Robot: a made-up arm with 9 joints. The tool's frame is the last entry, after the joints. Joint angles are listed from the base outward. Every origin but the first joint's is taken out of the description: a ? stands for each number. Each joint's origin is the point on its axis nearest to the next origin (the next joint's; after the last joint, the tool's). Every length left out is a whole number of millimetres.
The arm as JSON. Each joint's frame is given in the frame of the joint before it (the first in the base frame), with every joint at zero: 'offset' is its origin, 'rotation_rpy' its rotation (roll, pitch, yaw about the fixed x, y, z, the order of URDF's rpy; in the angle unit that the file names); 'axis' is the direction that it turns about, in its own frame. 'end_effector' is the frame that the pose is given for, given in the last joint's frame.
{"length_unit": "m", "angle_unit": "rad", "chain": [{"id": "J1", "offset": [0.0, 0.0, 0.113], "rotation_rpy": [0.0, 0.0, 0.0], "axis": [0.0, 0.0, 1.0]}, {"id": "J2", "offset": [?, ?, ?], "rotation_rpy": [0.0, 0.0, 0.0], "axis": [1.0, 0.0, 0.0]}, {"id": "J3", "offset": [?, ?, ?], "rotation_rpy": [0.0, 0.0, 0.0], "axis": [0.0, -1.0, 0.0]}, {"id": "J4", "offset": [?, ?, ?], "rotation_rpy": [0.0, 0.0, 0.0], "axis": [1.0, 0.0, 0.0]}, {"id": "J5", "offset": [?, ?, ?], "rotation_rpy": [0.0, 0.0, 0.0], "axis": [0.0, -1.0, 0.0]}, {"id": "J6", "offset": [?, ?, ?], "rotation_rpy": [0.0, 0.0, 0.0], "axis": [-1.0, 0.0, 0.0]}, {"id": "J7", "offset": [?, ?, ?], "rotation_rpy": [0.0, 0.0, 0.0], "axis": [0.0, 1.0, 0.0]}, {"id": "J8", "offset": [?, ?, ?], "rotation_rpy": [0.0, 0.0, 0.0], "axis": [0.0, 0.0, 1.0]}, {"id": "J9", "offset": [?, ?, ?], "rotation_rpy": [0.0, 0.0, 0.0], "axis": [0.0, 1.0, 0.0]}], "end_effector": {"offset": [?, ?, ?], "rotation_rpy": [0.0, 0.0, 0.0]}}
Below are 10 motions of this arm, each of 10 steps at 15 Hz.
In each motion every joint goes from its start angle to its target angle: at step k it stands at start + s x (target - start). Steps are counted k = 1, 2, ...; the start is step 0. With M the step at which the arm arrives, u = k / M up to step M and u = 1 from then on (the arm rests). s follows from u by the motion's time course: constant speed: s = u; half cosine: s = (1 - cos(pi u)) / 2; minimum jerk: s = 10 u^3 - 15 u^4 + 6 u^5.
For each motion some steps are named. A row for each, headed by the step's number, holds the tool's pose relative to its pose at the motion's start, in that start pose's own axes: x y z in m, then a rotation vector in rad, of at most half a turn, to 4 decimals.
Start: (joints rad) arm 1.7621 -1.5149 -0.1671 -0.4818 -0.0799 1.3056 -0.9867 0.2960 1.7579
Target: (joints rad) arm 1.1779 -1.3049 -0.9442 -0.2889 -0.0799 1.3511 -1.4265 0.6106 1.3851
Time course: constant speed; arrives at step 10
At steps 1, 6, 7, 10:
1: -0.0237 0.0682 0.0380 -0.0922 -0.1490 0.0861
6: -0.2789 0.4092 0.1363 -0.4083 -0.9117 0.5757
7: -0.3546 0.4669 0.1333 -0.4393 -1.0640 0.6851
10: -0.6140 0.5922 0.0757 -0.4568 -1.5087 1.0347

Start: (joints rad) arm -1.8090 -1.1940 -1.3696 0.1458 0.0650 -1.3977 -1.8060 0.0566 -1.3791
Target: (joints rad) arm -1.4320 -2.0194 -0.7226 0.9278 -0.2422 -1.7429 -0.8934 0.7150 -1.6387
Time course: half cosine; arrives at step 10
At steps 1, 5, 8, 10:
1: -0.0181 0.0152 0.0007 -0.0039 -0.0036 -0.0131
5: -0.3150 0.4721 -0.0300 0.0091 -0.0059 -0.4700
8: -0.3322 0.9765 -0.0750 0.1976 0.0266 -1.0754
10: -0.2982 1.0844 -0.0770 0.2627 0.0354 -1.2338

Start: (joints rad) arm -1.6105 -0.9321 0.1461 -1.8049 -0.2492 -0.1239 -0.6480 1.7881 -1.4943
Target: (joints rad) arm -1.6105 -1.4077 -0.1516 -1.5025 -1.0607 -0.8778 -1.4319 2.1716 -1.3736
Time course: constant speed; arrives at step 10
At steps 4, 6, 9, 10:
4: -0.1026 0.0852 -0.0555 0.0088 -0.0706 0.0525
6: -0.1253 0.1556 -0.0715 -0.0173 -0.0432 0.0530
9: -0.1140 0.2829 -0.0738 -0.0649 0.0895 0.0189
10: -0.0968 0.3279 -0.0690 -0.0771 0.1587 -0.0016

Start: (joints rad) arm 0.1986 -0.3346 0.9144 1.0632 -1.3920 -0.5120 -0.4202 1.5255 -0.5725
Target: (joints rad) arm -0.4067 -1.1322 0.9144 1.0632 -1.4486 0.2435 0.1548 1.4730 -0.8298
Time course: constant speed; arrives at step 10
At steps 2, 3, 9, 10:
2: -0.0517 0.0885 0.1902 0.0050 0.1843 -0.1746
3: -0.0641 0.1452 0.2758 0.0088 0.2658 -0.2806
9: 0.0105 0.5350 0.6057 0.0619 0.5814 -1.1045
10: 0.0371 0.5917 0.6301 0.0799 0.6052 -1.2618

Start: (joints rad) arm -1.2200 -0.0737 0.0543 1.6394 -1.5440 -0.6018 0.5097 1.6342 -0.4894
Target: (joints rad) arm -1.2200 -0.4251 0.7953 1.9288 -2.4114 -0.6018 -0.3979 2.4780 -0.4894
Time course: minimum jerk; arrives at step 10
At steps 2, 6, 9, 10:
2: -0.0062 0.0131 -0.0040 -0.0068 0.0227 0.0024
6: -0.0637 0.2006 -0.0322 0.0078 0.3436 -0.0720
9: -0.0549 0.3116 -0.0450 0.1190 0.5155 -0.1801
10: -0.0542 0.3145 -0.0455 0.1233 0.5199 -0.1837

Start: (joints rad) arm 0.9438 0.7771 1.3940 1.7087 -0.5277 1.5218 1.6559 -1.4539 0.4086
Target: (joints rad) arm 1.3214 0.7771 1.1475 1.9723 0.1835 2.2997 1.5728 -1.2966 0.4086
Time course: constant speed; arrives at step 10
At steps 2, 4, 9, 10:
2: 0.0052 -0.0313 -0.0103 -0.0233 0.1504 0.0198
4: 0.0092 -0.0630 -0.0094 -0.0792 0.2977 0.0163
9: 0.0220 -0.1278 0.0580 -0.3536 0.6012 -0.0904
10: 0.0263 -0.1338 0.0832 -0.4294 0.6435 -0.1264

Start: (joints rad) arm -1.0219 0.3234 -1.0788 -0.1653 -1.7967 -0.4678 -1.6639 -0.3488 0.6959
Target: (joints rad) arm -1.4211 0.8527 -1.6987 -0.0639 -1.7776 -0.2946 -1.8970 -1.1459 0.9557
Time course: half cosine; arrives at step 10
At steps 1, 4, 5, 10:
1: -0.0060 0.0067 -0.0079 0.0066 0.0190 0.0009
4: -0.0963 0.0872 -0.0962 0.0817 0.2595 0.0162
5: -0.1449 0.1201 -0.1286 0.1104 0.3694 0.0250
10: -0.3046 0.1928 -0.1947 0.1753 0.6937 0.0518

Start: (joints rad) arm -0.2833 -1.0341 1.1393 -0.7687 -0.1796 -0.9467 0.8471 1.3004 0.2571
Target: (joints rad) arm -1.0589 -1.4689 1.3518 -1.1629 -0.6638 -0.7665 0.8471 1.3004 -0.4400
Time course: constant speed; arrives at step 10
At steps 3, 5, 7, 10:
3: -0.1601 0.2455 0.0502 0.1790 -0.0013 -0.3006
5: -0.2156 0.3981 0.1254 0.2504 0.0078 -0.5053
7: -0.2325 0.5294 0.2218 0.2832 0.0275 -0.7046
10: -0.1970 0.6736 0.3824 0.2637 0.0774 -0.9764

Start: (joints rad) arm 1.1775 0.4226 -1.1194 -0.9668 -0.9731 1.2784 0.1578 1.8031 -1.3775
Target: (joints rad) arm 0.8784 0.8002 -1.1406 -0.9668 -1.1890 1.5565 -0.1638 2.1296 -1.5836
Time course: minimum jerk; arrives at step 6
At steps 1, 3, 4, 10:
1: 0.0100 0.0003 0.0040 0.0094 0.0016 0.0247
3: 0.1372 0.0322 0.0600 0.1302 0.0480 0.3282
4: 0.2081 0.0781 0.0966 0.2005 0.1032 0.4941
10: 0.2527 0.1229 0.1225 0.2471 0.1559 0.6000

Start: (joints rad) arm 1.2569 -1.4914 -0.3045 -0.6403 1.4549 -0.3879 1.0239 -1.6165 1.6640
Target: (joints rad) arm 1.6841 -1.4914 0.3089 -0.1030 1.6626 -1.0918 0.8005 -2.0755 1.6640
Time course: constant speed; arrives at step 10
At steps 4, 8, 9, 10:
4: -0.1839 0.2364 0.0648 0.0298 0.1046 0.5851
8: -0.5113 0.3689 0.0852 -0.1011 0.1828 1.1471
9: -0.6054 0.3751 0.0779 -0.1612 0.1950 1.2769
10: -0.7000 0.3690 0.0646 -0.2324 0.2031 1.4004

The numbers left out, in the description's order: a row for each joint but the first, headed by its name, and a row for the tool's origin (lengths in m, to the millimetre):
J2: 0.122 -0.078 0.0
J3: 0.0 0.044 -0.176
J4: 0.299 0.0 0.023
J5: 0.0 0.097 -0.367
J6: 0.164 0.0 -0.105
J7: 0.0 -0.368 0.069
J8: -0.02 0.0 -0.146
J9: -0.107 -0.013 0.0
tool: -0.01 0.0 -0.051

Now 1 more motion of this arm.
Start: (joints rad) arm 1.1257 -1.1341 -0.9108 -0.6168 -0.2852 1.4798 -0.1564 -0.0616 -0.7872
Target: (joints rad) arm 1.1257 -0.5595 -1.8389 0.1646 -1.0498 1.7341 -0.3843 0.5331 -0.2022
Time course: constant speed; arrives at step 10
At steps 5, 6, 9, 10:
5: 0.3223 0.1578 0.2537 0.7290 -0.4813 0.6129
6: 0.3653 0.1865 0.3430 0.8047 -0.6108 0.7824
9: 0.4089 0.2549 0.6658 0.8657 -1.0570 1.3205
10: 0.3892 0.2693 0.7831 0.8309 -1.2237 1.4954

